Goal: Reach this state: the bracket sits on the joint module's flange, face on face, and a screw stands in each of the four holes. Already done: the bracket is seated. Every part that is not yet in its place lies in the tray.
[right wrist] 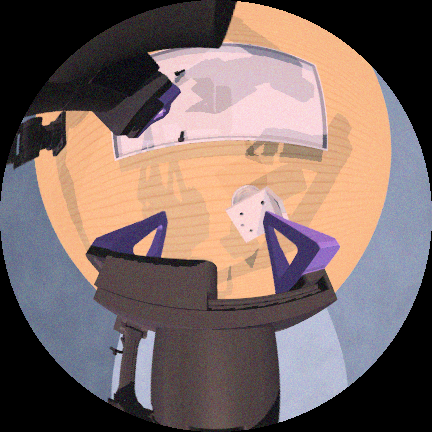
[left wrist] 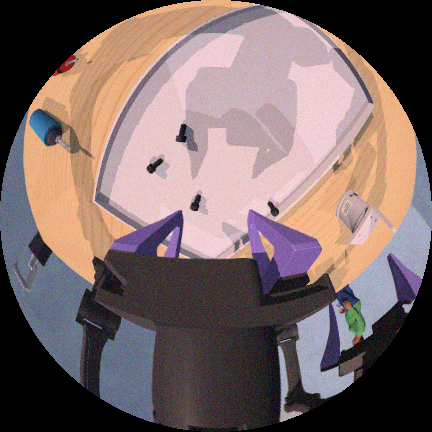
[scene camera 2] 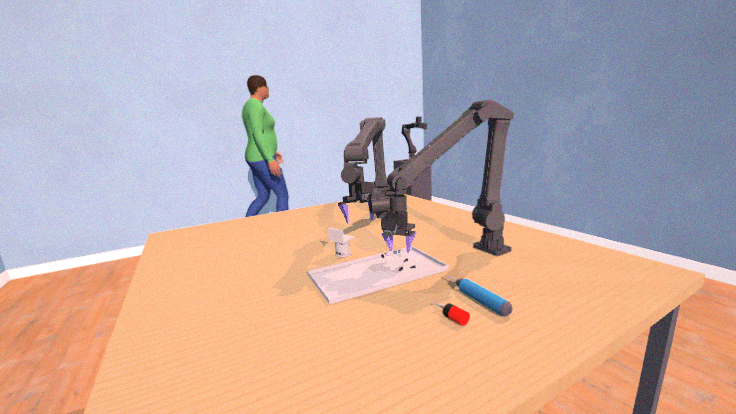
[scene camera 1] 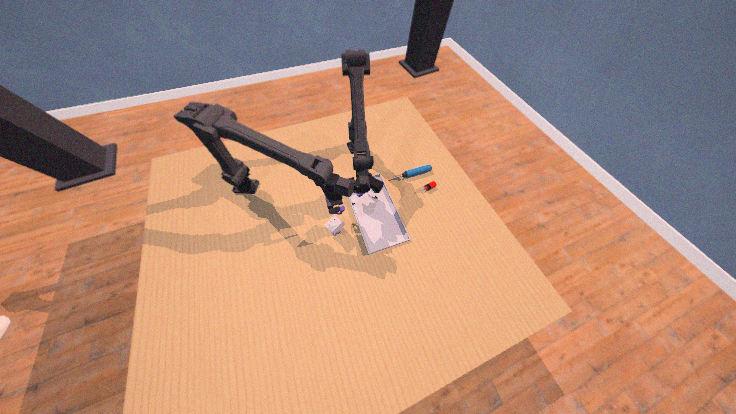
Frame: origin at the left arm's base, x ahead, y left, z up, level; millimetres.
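Seen in the pictures: left gripper, between the fingertips: (right wrist: 151, 103) (left wrist: 214, 214) (scene camera 2: 399, 252); right gripper, between the fingertips: (right wrist: 214, 216) (left wrist: 362, 280) (scene camera 2: 359, 221) (scene camera 1: 338, 205); left arm's base, origin of its link: (right wrist: 59, 133) (scene camera 2: 491, 249); right arm's base, origin of its link: (scene camera 2: 384, 215) (scene camera 1: 246, 186).
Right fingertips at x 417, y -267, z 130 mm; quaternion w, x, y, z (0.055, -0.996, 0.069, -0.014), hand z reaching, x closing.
Observation:
Offsets run from my right fingertips to a thing's top centre. "spot": to the spot under its first point.
The white bracket (scene camera 1: 334, 223) (scene camera 2: 335, 235) (right wrist: 248, 220) sits on the pale joint module {dx +58, dy -47, dz -66 mm} (scene camera 2: 342, 249) (left wrist: 350, 210), beside the tray {dx +39, dy +178, dz -114 mm} (scene camera 2: 337, 289) (right wrist: 280, 120). The bracket's holes look dark in the right wrist view, with no screw standing in them. Several black screws lie apart in the tray, among them one screw {dx -28, dy +218, dz -115 mm} (left wrist: 181, 134), a second screw {dx -71, dy +227, dz -115 mm} (left wrist: 155, 165) and a third screw {dx -86, dy +167, dz -115 mm} (left wrist: 196, 202); another {dx -41, dy +87, dz -114 mm} (left wrist: 273, 208) is by the tray's long wall. My left gripper (scene camera 2: 400, 251) (left wrist: 214, 214) is partly open and empty, over the tray's screw end. My right gripper (scene camera 2: 359, 221) (right wrist: 214, 216) is wide open and empty, above the table near the bracket.
A blue-handled tool {spot: dx -82, dy +502, dz -91 mm} (scene camera 1: 417, 170) (scene camera 2: 483, 297) (left wrist: 45, 126) and a shorter red-handled tool {dx +29, dy +509, dz -95 mm} (scene camera 1: 430, 185) (scene camera 2: 457, 314) lie beyond the tray's screw end. My left arm reaches close beside the right gripper, over the tray. A person (scene camera 2: 260, 133) stands behind the table.

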